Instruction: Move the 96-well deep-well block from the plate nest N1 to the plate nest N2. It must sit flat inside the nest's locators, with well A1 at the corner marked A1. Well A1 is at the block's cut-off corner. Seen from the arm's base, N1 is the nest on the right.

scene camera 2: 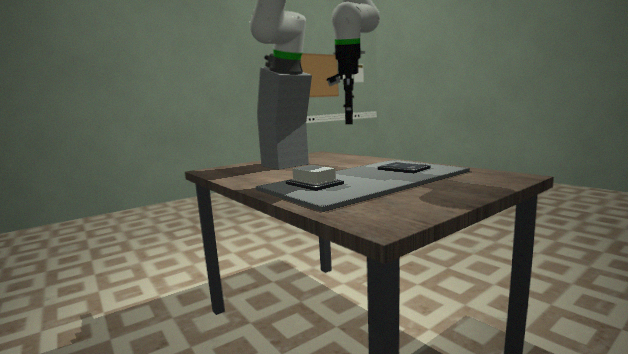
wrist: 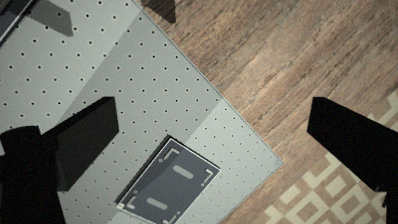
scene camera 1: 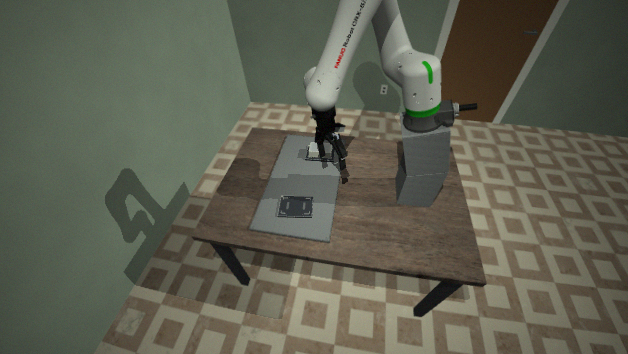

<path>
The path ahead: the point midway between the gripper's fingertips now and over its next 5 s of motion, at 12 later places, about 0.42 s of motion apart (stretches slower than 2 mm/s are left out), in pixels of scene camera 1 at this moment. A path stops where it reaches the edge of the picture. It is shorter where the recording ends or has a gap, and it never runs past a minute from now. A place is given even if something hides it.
The gripper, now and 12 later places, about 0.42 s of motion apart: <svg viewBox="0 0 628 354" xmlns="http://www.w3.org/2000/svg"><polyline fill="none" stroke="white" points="332,162 327,159 324,156 321,153 319,150 319,146 320,142 320,141 320,143 320,145 320,148 320,150 320,152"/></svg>
</path>
